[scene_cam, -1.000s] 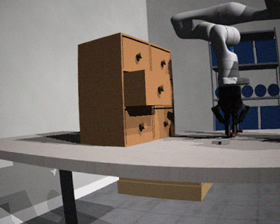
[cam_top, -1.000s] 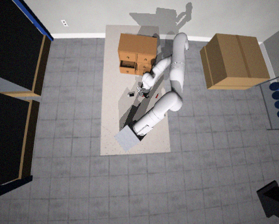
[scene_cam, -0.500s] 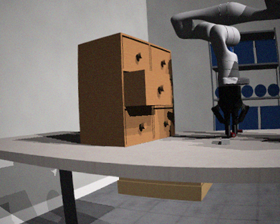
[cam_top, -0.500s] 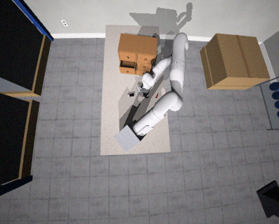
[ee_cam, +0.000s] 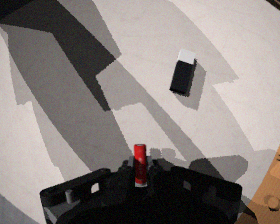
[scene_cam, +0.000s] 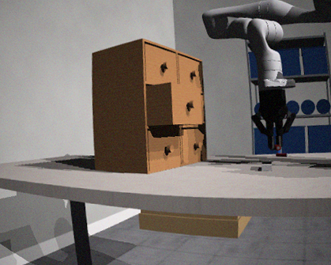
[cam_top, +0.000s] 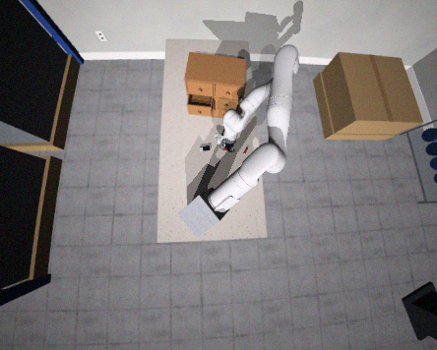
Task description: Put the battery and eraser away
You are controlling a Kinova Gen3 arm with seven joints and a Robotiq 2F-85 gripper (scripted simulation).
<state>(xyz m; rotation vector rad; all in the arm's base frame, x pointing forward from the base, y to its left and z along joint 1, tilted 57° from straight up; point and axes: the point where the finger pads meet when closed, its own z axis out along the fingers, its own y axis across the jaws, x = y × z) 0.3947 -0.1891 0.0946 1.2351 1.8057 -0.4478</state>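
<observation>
Now: the eraser 140 mm to the left of my hand, 50 mm below it and 50 mm ahead of it. Also, from my hand: red AA battery: 10 mm below.
</observation>
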